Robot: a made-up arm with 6 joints.
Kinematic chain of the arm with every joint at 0, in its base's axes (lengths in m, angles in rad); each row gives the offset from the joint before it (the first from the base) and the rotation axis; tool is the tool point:
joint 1: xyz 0 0 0.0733 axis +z
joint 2: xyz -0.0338 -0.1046 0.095 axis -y
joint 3: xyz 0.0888 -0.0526 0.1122 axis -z
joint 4: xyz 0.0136 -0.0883 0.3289 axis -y
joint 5: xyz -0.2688 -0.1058 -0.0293 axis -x
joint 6: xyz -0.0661 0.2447 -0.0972 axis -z
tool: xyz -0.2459 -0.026 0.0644
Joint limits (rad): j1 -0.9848..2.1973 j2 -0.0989..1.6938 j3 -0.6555..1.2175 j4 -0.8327..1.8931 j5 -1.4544..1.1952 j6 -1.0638..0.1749
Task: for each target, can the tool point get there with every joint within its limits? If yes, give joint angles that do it. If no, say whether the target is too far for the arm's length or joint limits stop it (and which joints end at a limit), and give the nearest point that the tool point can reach.
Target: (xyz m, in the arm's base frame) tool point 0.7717 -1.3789 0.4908
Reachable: no: too far | nearest point 0.5392 -0.9635 0.3914 | short by 0.486 m
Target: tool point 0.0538 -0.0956 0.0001
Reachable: yes | joints 0.8367 1.1812 0.3470 1.0195 -0.1335 -0.2532
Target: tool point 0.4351 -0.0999 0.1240
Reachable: yes | joints 1.6936 0.5655 -0.4620 0.7346 0.4610 -0.6417
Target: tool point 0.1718 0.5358 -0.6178
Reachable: no: joint limits stop it (at a limit: joint 1, joint 2, joint 5, joint 6) | nearest point -0.0374 0.4546 -0.3165 | short by 0.376 m
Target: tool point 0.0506 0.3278 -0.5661
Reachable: no: joint limits stop it (at a limit: joint 1, joint 2, joint 5, joint 6) | nearest point -0.0714 0.3238 -0.3564 | short by 0.243 m
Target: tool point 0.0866 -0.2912 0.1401
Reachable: yes | joints 1.0586 0.2217 0.4722 0.9220 0.5858 -0.8477
